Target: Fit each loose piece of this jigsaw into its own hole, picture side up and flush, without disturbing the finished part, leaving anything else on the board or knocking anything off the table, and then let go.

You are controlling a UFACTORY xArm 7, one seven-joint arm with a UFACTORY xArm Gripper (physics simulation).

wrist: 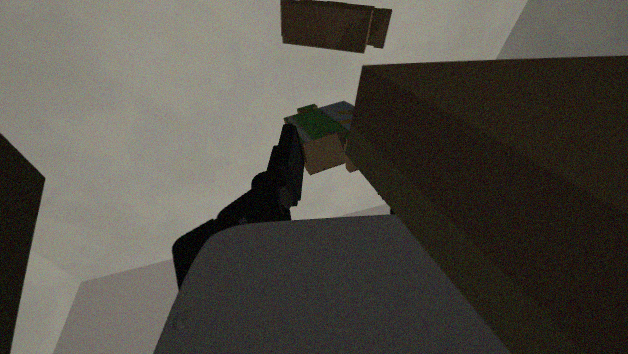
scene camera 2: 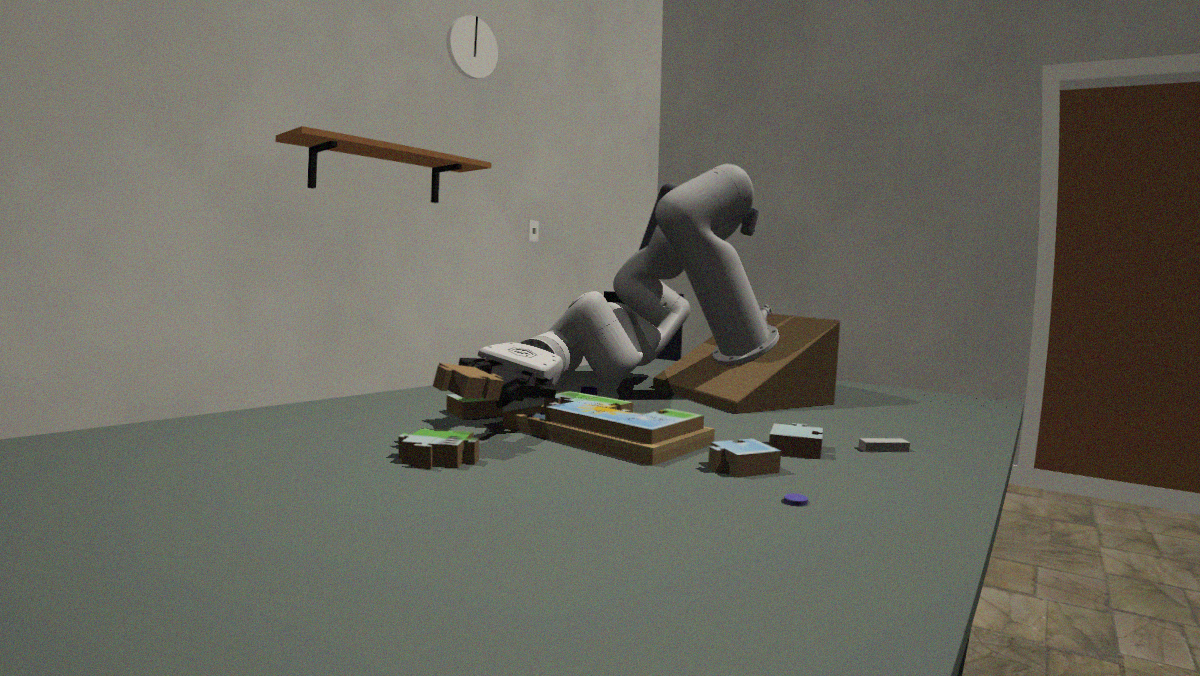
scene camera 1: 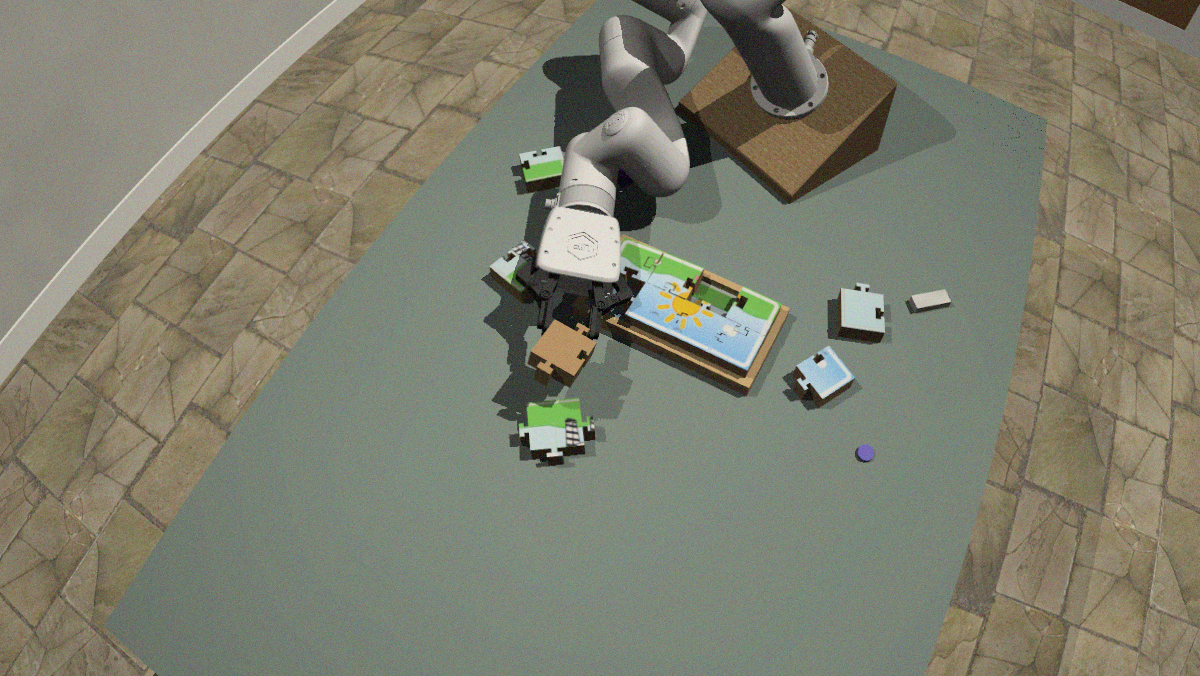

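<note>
My gripper [scene camera 1: 569, 327] [wrist: 334, 138] is shut on a jigsaw piece [scene camera 1: 560, 354] [scene camera 2: 466, 381] [wrist: 325, 152] and holds it tilted above the table, left of the board. Its plain brown back faces up in the scene views; its green, blue and yellow picture shows in the wrist view. The board [scene camera 1: 671, 357] [scene camera 2: 587, 439] holds the finished part with the sun [scene camera 1: 686, 303]. A hole [scene camera 1: 717, 293] is open in its back row; its left end is partly hidden by the gripper. Loose pieces lie picture up: green with a ladder pattern [scene camera 1: 554, 415] [scene camera 2: 436, 450], pale blue [scene camera 1: 860, 310] [scene camera 2: 796, 440], blue with white [scene camera 1: 831, 369] [scene camera 2: 747, 457].
A green piece [scene camera 1: 506, 267] [scene camera 2: 471, 408] lies beside the gripper, partly hidden. Another green piece [scene camera 1: 541, 170] lies near the forearm. A white block [scene camera 1: 930, 299] [scene camera 2: 884, 445] and a purple disc [scene camera 1: 865, 452] [scene camera 2: 795, 499] lie at the right. The arm stands on a brown wedge [scene camera 1: 848, 125] [scene camera 2: 797, 382].
</note>
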